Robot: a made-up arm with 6 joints. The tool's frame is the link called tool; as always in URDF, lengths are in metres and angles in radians.
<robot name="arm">
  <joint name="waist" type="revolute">
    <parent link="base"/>
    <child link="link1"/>
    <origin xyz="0 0 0.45"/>
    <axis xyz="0 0 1"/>
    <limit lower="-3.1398" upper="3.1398"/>
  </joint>
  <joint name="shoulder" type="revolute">
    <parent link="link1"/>
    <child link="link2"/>
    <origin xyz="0 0 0"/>
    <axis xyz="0 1 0"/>
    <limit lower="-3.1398" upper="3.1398"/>
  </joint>
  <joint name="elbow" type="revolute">
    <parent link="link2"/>
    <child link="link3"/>
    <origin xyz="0 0 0.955"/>
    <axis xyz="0 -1 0"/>
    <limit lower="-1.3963" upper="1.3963"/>
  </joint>
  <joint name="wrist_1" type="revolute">
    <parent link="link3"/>
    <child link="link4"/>
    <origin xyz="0 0 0"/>
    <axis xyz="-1 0 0"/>
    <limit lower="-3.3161" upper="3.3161"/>
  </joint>
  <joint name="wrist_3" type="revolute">
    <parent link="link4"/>
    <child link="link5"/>
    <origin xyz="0.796 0 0"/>
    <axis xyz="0 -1 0"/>
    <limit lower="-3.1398" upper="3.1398"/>
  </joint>
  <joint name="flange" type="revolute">
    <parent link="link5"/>
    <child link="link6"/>
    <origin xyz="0 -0.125 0"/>
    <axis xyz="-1 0 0"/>
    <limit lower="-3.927" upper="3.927"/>
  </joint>
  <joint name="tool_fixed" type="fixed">
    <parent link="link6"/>
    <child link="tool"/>
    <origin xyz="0 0 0"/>
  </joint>
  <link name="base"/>
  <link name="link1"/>
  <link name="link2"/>
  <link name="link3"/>
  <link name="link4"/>
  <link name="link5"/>
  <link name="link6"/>
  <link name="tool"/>
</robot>
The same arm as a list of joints. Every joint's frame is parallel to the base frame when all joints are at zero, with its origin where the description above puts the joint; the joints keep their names.
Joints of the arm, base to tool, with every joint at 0 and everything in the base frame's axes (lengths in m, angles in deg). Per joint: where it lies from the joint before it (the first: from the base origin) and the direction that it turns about. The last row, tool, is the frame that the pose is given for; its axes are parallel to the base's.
waist: xyz 0 0 0.45 axis +z
shoulder: xyz 0 0 0 axis +y
elbow: xyz 0 0 0.955 axis -y
wrist_1: xyz 0 0 0 axis -x
wrist_3: xyz 0.796 0 0 axis -y
flange: xyz 0 -0.125 0 axis -x
tool: xyz 0 0 0
Joint limits (deg, base to tool): -179.9..179.9 -179.9..179.9 -80..80 -190..190 -179.9..179.9 -225..225

